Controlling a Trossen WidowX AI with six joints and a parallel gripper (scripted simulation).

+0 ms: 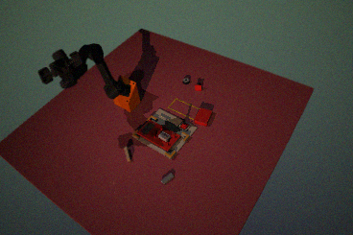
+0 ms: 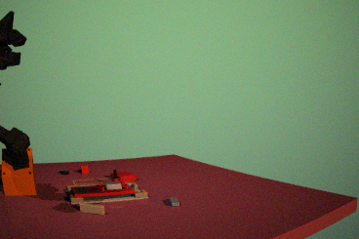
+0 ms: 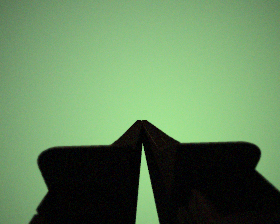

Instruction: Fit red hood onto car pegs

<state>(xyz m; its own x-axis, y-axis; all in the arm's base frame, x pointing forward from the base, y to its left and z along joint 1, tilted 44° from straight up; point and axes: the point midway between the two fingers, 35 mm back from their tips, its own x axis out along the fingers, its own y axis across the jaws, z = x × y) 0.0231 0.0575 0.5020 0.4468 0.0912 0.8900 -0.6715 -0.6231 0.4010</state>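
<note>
Now: the red hood 45 cm ahead of my gripper tip, 40 cm to the left of it and 52 cm below it. Also, from my gripper tip: tan wooden bar: 21 cm ahead, 3 cm to the left, 53 cm below; dark wheel: 24 cm ahead, 62 cm to the left, 53 cm below; grey engine block: 33 cm ahead, 19 cm to the left, 52 cm below.
</note>
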